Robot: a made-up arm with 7 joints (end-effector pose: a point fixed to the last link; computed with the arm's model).
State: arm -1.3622 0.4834 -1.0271 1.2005 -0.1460 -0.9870 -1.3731
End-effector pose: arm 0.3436 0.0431 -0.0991 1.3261 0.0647 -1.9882
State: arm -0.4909 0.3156 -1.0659 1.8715 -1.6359 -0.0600 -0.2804
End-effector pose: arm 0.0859 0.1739 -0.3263 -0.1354 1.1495 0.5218
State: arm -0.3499 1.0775 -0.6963 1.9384 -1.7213 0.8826 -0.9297
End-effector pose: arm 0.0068 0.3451 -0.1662 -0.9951 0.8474 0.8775
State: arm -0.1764 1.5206 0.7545 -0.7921 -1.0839 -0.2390 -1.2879
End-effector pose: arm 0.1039 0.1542 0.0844 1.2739 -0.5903 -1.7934
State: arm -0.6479 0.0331 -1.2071 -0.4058 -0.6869 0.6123 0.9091
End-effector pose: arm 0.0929 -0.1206 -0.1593 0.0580 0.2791 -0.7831
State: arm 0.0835 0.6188 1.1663 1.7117 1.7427 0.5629 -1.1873
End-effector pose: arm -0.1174 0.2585 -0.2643 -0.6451 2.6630 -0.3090
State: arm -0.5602 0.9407 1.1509 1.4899 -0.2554 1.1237 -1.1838
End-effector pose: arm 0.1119 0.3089 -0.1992 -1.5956 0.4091 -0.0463
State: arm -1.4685 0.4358 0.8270 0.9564 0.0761 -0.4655 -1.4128
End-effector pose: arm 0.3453 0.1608 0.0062 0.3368 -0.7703 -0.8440
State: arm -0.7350 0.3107 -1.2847 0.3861 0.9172 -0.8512 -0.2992
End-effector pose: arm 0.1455 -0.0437 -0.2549 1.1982 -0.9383 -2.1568
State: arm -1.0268 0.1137 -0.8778 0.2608 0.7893 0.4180 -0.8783
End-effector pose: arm 0.2566 -0.0983 -0.1389 1.5272 0.1196 -1.2131
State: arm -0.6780 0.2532 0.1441 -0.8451 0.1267 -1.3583 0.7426
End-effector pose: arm 0.1296 0.0608 -0.0599 -0.6666 -2.5415 0.0181
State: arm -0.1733 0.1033 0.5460 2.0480 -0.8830 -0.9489 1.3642
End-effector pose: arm -0.0623 0.0882 -0.3369 0.6253 1.1917 2.6288
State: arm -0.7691 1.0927 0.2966 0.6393 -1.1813 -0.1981 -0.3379
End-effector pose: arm 0.2281 0.3014 -0.0153 -0.2133 -0.6616 0.1461
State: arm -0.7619 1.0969 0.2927 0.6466 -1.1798 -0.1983 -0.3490
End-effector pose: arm 0.2270 0.3027 -0.0168 -0.2032 -0.6498 0.1430
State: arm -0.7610 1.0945 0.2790 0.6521 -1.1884 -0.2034 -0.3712
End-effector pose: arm 0.2281 0.3021 -0.0192 -0.2013 -0.6439 0.1210
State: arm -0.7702 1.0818 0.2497 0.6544 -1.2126 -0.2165 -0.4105
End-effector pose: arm 0.2324 0.2982 -0.0231 -0.2117 -0.6481 0.0697
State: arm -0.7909 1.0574 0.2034 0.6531 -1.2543 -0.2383 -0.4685
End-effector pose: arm 0.2404 0.2904 -0.0286 -0.2361 -0.6649 -0.0135
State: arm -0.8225 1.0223 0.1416 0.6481 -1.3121 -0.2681 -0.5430
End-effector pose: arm 0.2515 0.2783 -0.0348 -0.2732 -0.6953 -0.1246
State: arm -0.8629 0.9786 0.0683 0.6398 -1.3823 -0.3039 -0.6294
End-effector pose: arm 0.2649 0.2621 -0.0409 -0.3201 -0.7385 -0.2553
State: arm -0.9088 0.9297 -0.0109 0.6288 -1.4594 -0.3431 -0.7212
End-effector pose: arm 0.2791 0.2426 -0.0460 -0.3726 -0.7917 -0.3946
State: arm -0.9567 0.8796 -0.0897 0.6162 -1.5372 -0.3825 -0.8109
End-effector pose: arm 0.2926 0.2213 -0.0494 -0.4261 -0.8501 -0.5305
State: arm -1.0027 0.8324 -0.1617 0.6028 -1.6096 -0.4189 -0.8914
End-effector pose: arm 0.3043 0.2000 -0.0508 -0.4767 -0.9082 -0.6526
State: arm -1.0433 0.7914 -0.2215 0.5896 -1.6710 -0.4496 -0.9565
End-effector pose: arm 0.3134 0.1807 -0.0506 -0.5214 -0.9603 -0.7527
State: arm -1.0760 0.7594 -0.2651 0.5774 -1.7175 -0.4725 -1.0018
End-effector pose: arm 0.3198 0.1652 -0.0491 -0.5578 -1.0022 -0.8260
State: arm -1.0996 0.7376 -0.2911 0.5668 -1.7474 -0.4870 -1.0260
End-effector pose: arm 0.3238 0.1544 -0.0468 -0.5850 -1.0322 -0.8713
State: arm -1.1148 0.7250 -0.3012 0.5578 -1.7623 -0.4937 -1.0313
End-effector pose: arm 0.3259 0.1482 -0.0442 -0.6039 -1.0511 -0.8924
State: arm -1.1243 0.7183 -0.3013 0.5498 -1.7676 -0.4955 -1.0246
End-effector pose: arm 0.3269 0.1448 -0.0416 -0.6176 -1.0626 -0.8982
